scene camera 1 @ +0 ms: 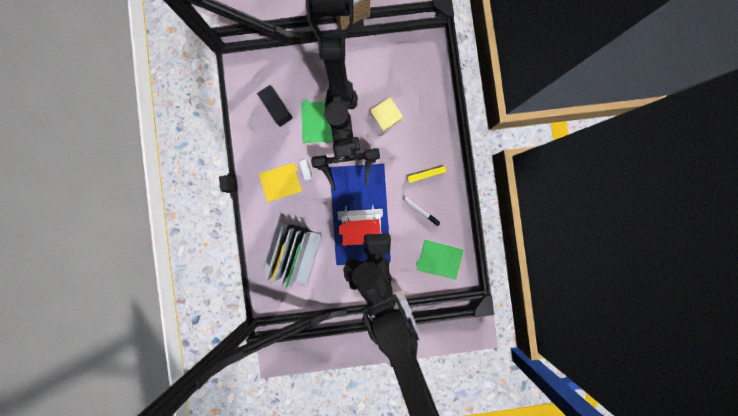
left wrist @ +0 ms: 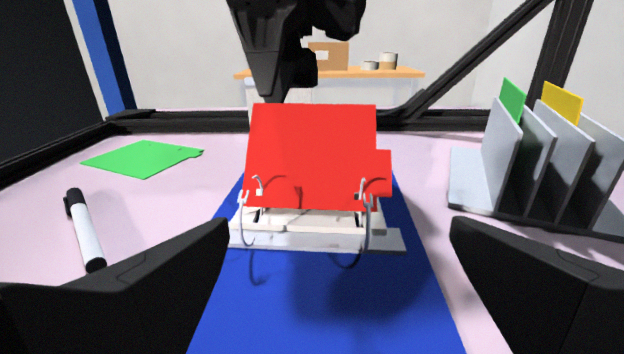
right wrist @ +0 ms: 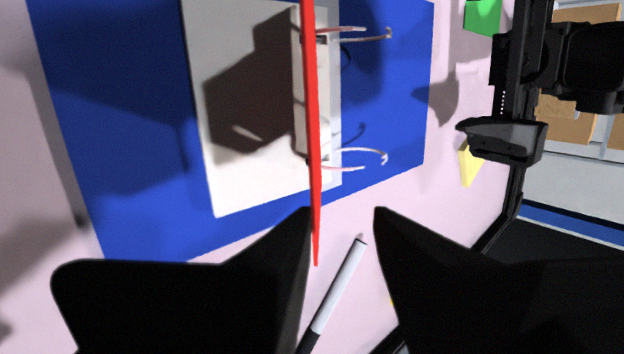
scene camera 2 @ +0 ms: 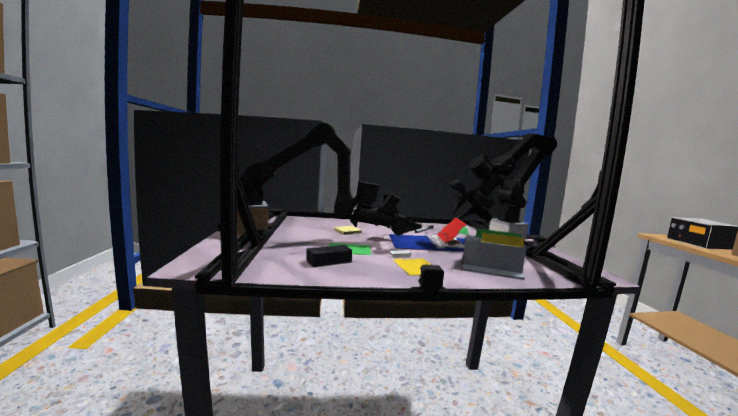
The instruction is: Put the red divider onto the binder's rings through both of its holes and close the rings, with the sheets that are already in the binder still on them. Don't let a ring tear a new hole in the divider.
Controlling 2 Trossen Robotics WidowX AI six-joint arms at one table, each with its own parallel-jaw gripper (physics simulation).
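Places are measured from the left arm's base along level axes (x left, y ahead, z down), in millimetres.
Pixels of known places: left gripper, between the fingertips: (scene camera 1: pixel 350 188) (left wrist: pixel 339 227) (right wrist: pixel 465 65) (scene camera 2: pixel 417 223); right gripper, between the fingertips: (left wrist: pixel 269 104) (right wrist: pixel 342 217) (scene camera 2: pixel 454 217); left arm's base, origin of its link: (scene camera 2: pixel 251 203); right arm's base, origin of its link: (scene camera 2: pixel 509 221).
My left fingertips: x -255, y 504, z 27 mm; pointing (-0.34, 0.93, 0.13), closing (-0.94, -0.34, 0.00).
Note:
For each thing: its middle in the pictures, then the offset to it from my left fingertips. "*": a spot on its surface instead.
- red divider, middle of its body: (right wrist: pixel 313 100) (left wrist: pixel 317 153) (scene camera 1: pixel 359 231) (scene camera 2: pixel 451 230) dx -36, dy +121, dz +19 mm
- blue binder, a spot on its surface: (left wrist: pixel 325 310) (scene camera 1: pixel 354 195) * dx -1, dy +15, dz +69 mm
- grey sorter, middle of its body: (left wrist: pixel 531 151) (scene camera 2: pixel 492 253) (scene camera 1: pixel 289 254) dx -252, dy +85, dz +34 mm
- marker, middle of its body: (right wrist: pixel 329 303) (left wrist: pixel 81 223) (scene camera 1: pixel 421 210) dx +162, dy +156, dz +66 mm
- yellow stick, middle of its body: (scene camera 1: pixel 426 174) dx +230, dy +64, dz +65 mm
- green divider, middle of its body: (left wrist: pixel 145 156) (scene camera 1: pixel 439 259) dx +141, dy +317, dz +71 mm
- yellow block, middle of its body: (right wrist: pixel 473 153) (scene camera 1: pixel 386 114) (scene camera 2: pixel 348 229) dx +208, dy -162, dz +66 mm
- black block, middle of its body: (scene camera 2: pixel 329 255) (scene camera 1: pixel 275 106) dx -87, dy -341, dz +54 mm
- yellow divider, middle of its body: (scene camera 2: pixel 416 265) (scene camera 1: pixel 281 182) dx -182, dy -128, dz +71 mm
- white block, middle of its body: (scene camera 2: pixel 400 254) (scene camera 1: pixel 305 169) dx -96, dy -125, dz +66 mm
The red divider (scene camera 1: pixel 360 232) (scene camera 2: pixel 451 229) (left wrist: pixel 315 145) (right wrist: pixel 311 125) stands tilted at the binder's rings (left wrist: pixel 241 220) (right wrist: pixel 370 150). In the left wrist view the back ring halves' tips come through at its two holes, near its lower edge; the rings stand open. White sheets (left wrist: pixel 320 220) (right wrist: pixel 215 190) lie on the blue binder (scene camera 1: pixel 356 191) (left wrist: pixel 325 310) (right wrist: pixel 410 125). My left gripper (scene camera 1: pixel 350 186) (left wrist: pixel 339 227) is open and empty above the binder, facing the rings. My right gripper (right wrist: pixel 342 217) is partly open, with the divider's edge beside one fingertip; its fingers are hidden in scene camera 1.
A grey sorter (scene camera 1: pixel 311 253) (scene camera 2: pixel 490 258) (left wrist: pixel 500 150) stands beside the binder. A marker (scene camera 1: pixel 421 210) (left wrist: pixel 87 235) (right wrist: pixel 340 285), yellow stick (scene camera 1: pixel 426 174), green divider (scene camera 1: pixel 440 259) and yellow block (scene camera 1: pixel 386 114) lie on the other side. A black block (scene camera 1: pixel 274 105), yellow divider (scene camera 1: pixel 280 182) and white block (scene camera 1: pixel 305 169) also lie here.

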